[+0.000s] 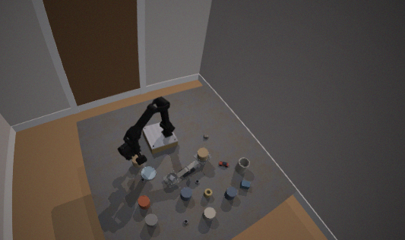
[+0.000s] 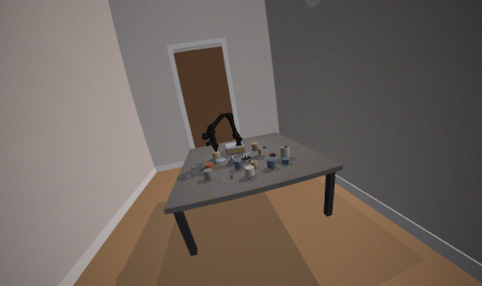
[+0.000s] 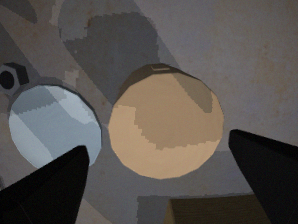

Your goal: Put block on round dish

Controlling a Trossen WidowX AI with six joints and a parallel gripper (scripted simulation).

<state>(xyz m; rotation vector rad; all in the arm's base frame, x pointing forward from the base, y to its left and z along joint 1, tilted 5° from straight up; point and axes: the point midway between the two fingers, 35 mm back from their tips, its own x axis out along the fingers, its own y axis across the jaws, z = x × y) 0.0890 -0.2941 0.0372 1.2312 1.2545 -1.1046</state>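
My gripper tip is now 10 mm past the tan cup, 20 mm to the left of it and 40 mm above it. Also, from my gripper tip: red-brown cylinder 270 mm ahead, 120 mm to the right, 40 mm below; round pale blue dish 100 mm ahead, 30 mm to the left, 70 mm below; grey block 230 mm ahead, 130 mm to the left, 40 mm below.
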